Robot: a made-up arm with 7 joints.
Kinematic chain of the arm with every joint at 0, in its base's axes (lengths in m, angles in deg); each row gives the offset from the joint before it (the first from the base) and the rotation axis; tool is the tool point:
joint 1: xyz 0 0 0.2 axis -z
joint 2: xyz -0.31 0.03 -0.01 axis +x
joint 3: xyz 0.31 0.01 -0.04 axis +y
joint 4: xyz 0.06 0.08 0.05 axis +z
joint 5: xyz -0.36 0.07 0 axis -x
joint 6: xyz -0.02 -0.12 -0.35 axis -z
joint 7: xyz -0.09 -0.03 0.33 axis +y
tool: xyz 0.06 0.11 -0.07
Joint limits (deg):
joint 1: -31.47..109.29
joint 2: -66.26..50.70
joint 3: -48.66..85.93
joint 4: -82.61..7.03
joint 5: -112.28..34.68
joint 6: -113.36..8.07
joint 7: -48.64..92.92
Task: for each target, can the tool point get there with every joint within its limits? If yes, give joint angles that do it. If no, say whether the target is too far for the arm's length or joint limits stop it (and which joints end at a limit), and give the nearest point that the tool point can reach.
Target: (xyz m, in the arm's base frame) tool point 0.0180 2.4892 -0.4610
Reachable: no: too far | nearest point 0.0052 0.7172 0.0081 | short by 1.833 m
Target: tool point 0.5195 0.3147 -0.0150
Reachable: yes | joints 56.79 7.91 -32.62 -46.12 -96.44 -94.98 82.06
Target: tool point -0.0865 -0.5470 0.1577
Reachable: no: joint limits stop it (at a limit: joint 1, joint 2, joint 3, joint 4, joint 7) | nearest point -0.0866 -0.4745 0.1414 | short by 0.074 m
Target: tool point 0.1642 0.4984 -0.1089
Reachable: yes | joints 25.78 -18.61 -18.41 -55.68 -64.07 -20.15 28.79
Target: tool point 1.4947 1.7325 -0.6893
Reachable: no: too far | nearest point 0.4523 0.5243 -0.0680 | short by 1.712 m
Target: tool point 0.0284 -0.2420 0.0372
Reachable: no: joint limits stop it (at a limit: joint 1, joint 3, joint 4, joint 6, joint 7) | nearest point 0.0257 -0.3088 0.0034 | short by 0.075 m
